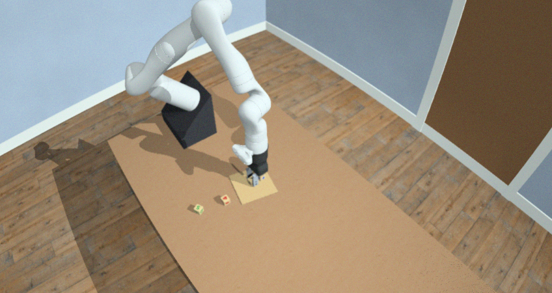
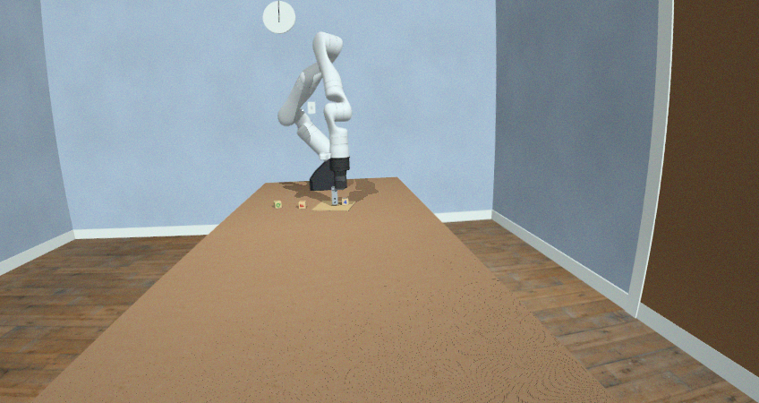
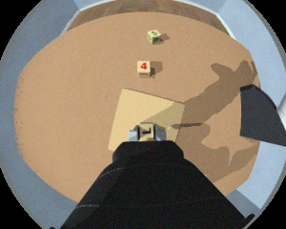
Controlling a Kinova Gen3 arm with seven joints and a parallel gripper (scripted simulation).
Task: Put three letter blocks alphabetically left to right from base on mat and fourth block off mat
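Now: hand 30 mm above the tan mat.
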